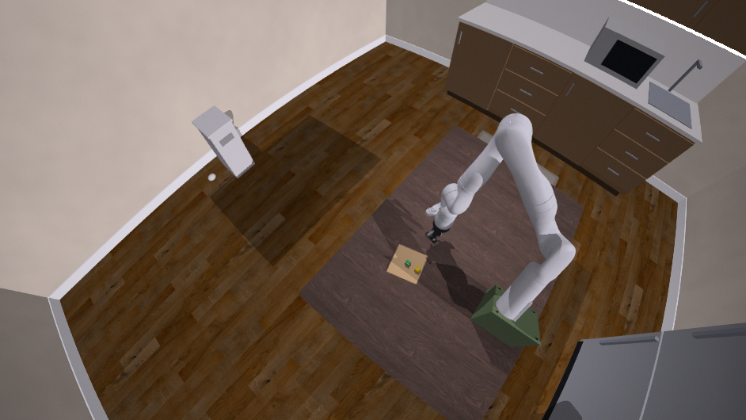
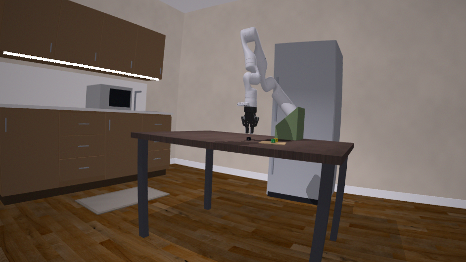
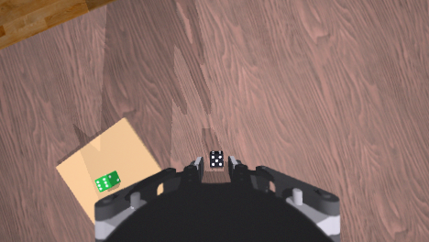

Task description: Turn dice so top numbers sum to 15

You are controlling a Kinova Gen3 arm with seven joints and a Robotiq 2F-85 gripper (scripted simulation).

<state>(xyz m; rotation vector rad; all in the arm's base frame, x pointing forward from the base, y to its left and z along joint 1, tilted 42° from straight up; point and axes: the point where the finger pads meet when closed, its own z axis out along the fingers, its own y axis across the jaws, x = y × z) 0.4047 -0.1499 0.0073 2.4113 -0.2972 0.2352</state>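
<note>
Now: hand 5 cm above the black die. From my hand the other things lie so: yellow die: 16 cm to the left, 4 cm below, 3 cm behind; then green die: 17 cm to the left, 4 cm below, 2 cm ahead; then tan mat: 17 cm to the left, 6 cm below, 2 cm ahead.
</note>
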